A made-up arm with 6 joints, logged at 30 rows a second.
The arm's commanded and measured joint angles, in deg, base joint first. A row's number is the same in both.
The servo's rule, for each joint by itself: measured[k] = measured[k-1] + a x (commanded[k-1-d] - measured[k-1]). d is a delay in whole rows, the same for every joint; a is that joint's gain. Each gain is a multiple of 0.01, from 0.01 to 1. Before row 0 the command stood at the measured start. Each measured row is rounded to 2 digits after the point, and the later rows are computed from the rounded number. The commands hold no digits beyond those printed.
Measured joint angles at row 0: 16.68, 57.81, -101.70, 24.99, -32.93, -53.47
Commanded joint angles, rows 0 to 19: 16.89, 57.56, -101.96, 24.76, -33.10, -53.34; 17.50, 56.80, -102.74, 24.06, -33.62, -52.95; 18.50, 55.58, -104.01, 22.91, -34.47, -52.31; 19.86, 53.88, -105.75, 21.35, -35.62, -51.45; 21.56, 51.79, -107.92, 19.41, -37.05, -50.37; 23.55, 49.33, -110.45, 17.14, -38.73, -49.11; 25.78, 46.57, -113.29, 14.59, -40.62, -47.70; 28.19, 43.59, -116.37, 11.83, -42.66, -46.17; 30.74, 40.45, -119.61, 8.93, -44.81, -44.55; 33.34, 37.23, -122.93, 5.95, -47.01, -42.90; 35.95, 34.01, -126.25, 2.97, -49.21, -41.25; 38.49, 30.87, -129.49, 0.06, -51.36, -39.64; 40.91, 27.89, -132.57, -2.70, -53.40, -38.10; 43.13, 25.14, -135.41, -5.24, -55.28, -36.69; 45.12, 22.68, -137.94, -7.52, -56.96, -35.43; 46.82, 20.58, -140.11, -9.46, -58.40, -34.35; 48.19, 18.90, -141.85, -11.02, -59.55, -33.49; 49.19, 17.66, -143.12, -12.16, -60.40, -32.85; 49.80, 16.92, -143.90, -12.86, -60.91, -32.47; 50.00, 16.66, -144.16, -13.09, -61.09, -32.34
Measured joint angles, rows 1 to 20: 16.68, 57.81, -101.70, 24.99, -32.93, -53.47; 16.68, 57.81, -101.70, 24.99, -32.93, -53.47; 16.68, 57.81, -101.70, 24.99, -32.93, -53.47; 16.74, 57.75, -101.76, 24.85, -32.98, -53.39; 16.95, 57.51, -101.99, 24.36, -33.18, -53.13; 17.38, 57.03, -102.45, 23.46, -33.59, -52.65; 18.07, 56.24, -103.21, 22.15, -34.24, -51.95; 19.05, 55.13, -104.29, 20.45, -35.14, -51.03; 20.31, 53.68, -105.71, 18.40, -36.29, -49.92; 21.84, 51.90, -107.45, 16.04, -37.68, -48.63; 23.62, 49.82, -109.50, 13.43, -39.27, -47.20; 25.61, 47.48, -111.83, 10.64, -41.04, -45.66; 27.77, 44.92, -114.38, 7.73, -42.95, -44.06; 30.06, 42.19, -117.11, 4.78, -44.95, -42.43; 32.42, 39.36, -119.96, 1.85, -47.00, -40.81; 34.80, 36.49, -122.86, -0.97, -49.05, -39.24; 37.13, 33.65, -125.75, -3.62, -51.04, -37.76; 39.37, 30.91, -128.55, -6.04, -52.93, -36.41; 41.46, 28.33, -131.21, -8.16, -54.68, -35.22; 43.34, 25.97, -133.66, -9.93, -56.24, -34.22
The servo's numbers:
d 3
a 0.28 0.25 0.23 0.62 0.32 0.58

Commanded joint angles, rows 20 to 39: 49.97, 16.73, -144.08, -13.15, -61.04, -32.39; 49.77, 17.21, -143.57, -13.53, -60.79, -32.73; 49.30, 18.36, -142.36, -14.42, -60.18, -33.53; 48.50, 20.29, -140.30, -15.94, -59.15, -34.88; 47.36, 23.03, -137.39, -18.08, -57.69, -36.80; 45.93, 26.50, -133.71, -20.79, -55.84, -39.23; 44.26, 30.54, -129.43, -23.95, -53.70, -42.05; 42.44, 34.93, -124.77, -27.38, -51.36, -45.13; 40.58, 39.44, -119.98, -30.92, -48.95, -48.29; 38.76, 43.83, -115.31, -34.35, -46.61, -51.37; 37.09, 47.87, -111.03, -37.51, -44.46, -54.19; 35.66, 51.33, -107.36, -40.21, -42.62, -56.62; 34.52, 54.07, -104.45, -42.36, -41.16, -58.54; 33.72, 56.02, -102.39, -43.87, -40.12, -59.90; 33.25, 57.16, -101.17, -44.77, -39.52, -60.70; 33.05, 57.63, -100.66, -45.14, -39.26, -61.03; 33.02, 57.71, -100.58, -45.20, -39.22, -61.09; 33.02, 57.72, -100.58, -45.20, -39.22, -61.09; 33.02, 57.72, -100.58, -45.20, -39.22, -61.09; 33.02, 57.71, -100.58, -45.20, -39.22, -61.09
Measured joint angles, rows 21 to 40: 44.98, 23.89, -135.84, -11.31, -57.57, -33.43; 46.33, 22.15, -137.69, -12.27, -58.64, -32.87; 47.36, 20.78, -139.18, -12.78, -59.42, -32.56; 48.09, 19.77, -140.31, -13.01, -59.94, -32.46; 48.56, 19.13, -141.06, -13.33, -60.21, -32.62; 48.77, 18.94, -141.36, -14.01, -60.20, -33.15; 48.69, 19.28, -141.12, -15.21, -59.86, -34.15; 48.32, 20.22, -140.26, -16.99, -59.17, -35.69; 47.65, 21.79, -138.75, -19.35, -58.10, -37.74; 46.70, 23.98, -136.61, -22.20, -56.69, -40.24; 45.51, 26.72, -133.89, -25.41, -54.98, -43.08; 44.13, 29.90, -130.69, -28.83, -53.05, -46.10; 42.63, 33.38, -127.15, -32.25, -50.99, -49.16; 41.08, 37.00, -123.44, -35.51, -48.90, -52.08; 39.56, 40.58, -119.74, -38.42, -46.89, -54.71; 38.15, 43.95, -116.22, -40.86, -45.06, -56.93; 36.91, 46.97, -113.04, -42.73, -43.48, -58.65; 35.89, 49.52, -110.31, -43.99, -42.21, -59.84; 35.09, 51.55, -108.09, -44.70, -41.27, -60.53; 34.51, 53.09, -106.36, -45.01, -40.61, -60.85
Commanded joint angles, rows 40 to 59: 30.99, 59.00, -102.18, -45.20, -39.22, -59.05; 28.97, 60.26, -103.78, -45.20, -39.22, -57.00; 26.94, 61.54, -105.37, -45.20, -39.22, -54.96; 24.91, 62.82, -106.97, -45.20, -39.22, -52.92; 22.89, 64.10, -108.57, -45.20, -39.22, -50.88; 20.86, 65.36, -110.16, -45.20, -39.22, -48.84; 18.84, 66.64, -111.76, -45.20, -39.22, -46.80; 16.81, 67.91, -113.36, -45.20, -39.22, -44.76; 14.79, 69.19, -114.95, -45.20, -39.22, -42.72; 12.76, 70.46, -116.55, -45.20, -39.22, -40.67; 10.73, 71.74, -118.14, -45.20, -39.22, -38.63; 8.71, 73.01, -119.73, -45.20, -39.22, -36.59; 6.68, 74.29, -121.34, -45.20, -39.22, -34.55; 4.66, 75.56, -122.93, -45.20, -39.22, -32.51; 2.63, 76.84, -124.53, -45.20, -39.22, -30.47; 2.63, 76.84, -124.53, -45.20, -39.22, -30.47; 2.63, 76.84, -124.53, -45.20, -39.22, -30.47; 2.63, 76.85, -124.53, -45.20, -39.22, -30.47; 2.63, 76.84, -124.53, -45.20, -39.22, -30.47; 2.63, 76.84, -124.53, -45.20, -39.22, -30.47
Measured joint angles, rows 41 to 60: 34.09, 54.25, -105.03, -45.13, -40.17, -60.99; 33.79, 55.12, -104.01, -45.17, -39.87, -61.05; 33.57, 55.77, -103.22, -45.19, -39.66, -61.07; 32.85, 56.58, -102.98, -45.20, -39.52, -59.90; 31.76, 57.50, -103.16, -45.20, -39.42, -58.22; 30.41, 58.51, -103.67, -45.20, -39.36, -56.33; 28.87, 59.59, -104.43, -45.20, -39.32, -54.35; 27.20, 60.72, -105.38, -45.20, -39.29, -52.34; 25.42, 61.88, -106.48, -45.20, -39.27, -50.31; 23.58, 63.07, -107.69, -45.20, -39.25, -48.27; 21.68, 64.28, -108.99, -45.20, -39.24, -46.23; 19.75, 65.51, -110.36, -45.20, -39.23, -44.19; 17.79, 66.75, -111.78, -45.20, -39.23, -42.15; 15.81, 68.00, -113.24, -45.20, -39.23, -40.11; 13.82, 69.25, -114.73, -45.20, -39.23, -38.07; 11.82, 70.51, -116.25, -45.20, -39.23, -36.03; 9.82, 71.77, -117.79, -45.20, -39.23, -33.99; 7.81, 73.04, -119.34, -45.20, -39.23, -31.95; 6.36, 73.99, -120.53, -45.20, -39.23, -31.09; 5.32, 74.70, -121.45, -45.20, -39.23, -30.73
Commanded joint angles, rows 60 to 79: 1.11, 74.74, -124.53, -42.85, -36.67, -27.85; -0.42, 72.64, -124.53, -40.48, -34.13, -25.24; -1.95, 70.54, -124.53, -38.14, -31.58, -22.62; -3.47, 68.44, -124.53, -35.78, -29.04, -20.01; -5.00, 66.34, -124.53, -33.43, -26.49, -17.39; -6.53, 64.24, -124.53, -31.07, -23.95, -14.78; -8.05, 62.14, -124.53, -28.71, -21.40, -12.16; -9.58, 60.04, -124.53, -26.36, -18.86, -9.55; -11.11, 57.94, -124.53, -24.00, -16.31, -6.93; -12.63, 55.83, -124.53, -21.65, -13.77, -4.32; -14.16, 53.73, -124.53, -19.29, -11.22, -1.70; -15.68, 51.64, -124.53, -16.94, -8.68, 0.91; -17.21, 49.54, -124.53, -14.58, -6.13, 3.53; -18.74, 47.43, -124.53, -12.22, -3.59, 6.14; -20.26, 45.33, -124.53, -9.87, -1.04, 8.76; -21.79, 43.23, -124.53, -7.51, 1.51, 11.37; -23.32, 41.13, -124.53, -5.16, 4.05, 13.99; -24.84, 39.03, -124.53, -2.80, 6.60, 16.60; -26.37, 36.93, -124.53, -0.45, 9.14, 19.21; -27.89, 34.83, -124.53, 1.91, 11.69, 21.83
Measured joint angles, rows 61 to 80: 4.57, 75.24, -122.16, -45.20, -39.23, -30.58; 4.03, 75.64, -122.71, -45.20, -39.23, -30.52; 3.64, 75.94, -123.13, -45.20, -39.23, -30.49; 2.93, 75.64, -123.45, -43.74, -38.41, -28.96; 1.99, 74.89, -123.70, -41.72, -37.04, -26.80; 0.89, 73.80, -123.89, -39.50, -35.29, -24.38; -0.33, 72.46, -124.04, -37.19, -33.29, -21.85; -1.64, 70.93, -124.15, -34.86, -31.11, -19.26; -3.01, 69.26, -124.24, -32.51, -28.82, -16.66; -4.42, 67.48, -124.31, -30.15, -26.45, -14.05; -5.86, 65.62, -124.36, -27.80, -24.02, -11.44; -7.33, 63.70, -124.40, -25.44, -21.55, -8.82; -8.81, 61.73, -124.43, -23.09, -19.06, -6.21; -10.31, 59.73, -124.45, -20.73, -16.55, -3.59; -11.81, 57.71, -124.47, -18.38, -14.03, -0.98; -13.32, 55.67, -124.48, -16.02, -11.50, 1.64; -14.84, 53.61, -124.49, -13.66, -8.97, 4.25; -16.36, 51.54, -124.50, -11.31, -6.43, 6.87; -17.88, 49.46, -124.51, -8.95, -3.89, 9.48; -19.40, 47.38, -124.51, -6.60, -1.35, 12.10
